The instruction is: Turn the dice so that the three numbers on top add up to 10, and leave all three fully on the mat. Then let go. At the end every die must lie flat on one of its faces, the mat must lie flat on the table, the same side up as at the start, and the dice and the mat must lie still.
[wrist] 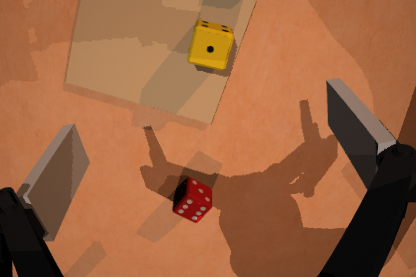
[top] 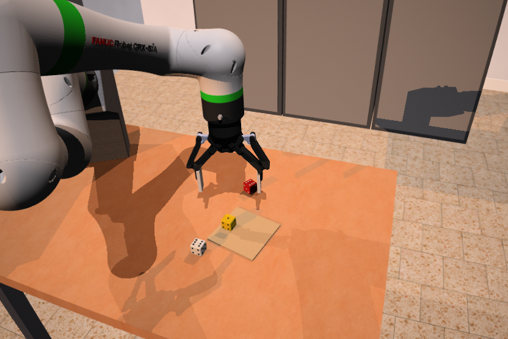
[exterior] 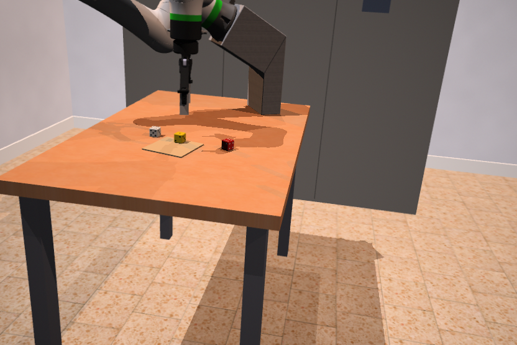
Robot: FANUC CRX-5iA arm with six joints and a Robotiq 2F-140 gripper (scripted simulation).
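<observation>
My hand is 2 cm short of the red die, 14 cm to the right of it and 11 cm above it. Round my hand: white die: 6 cm behind, 11 cm to the right, 11 cm below; then yellow die: 1 cm behind, 2 cm to the right, 11 cm below; then tan mat: 4 cm ahead, 3 cm to the right, 13 cm below.
</observation>
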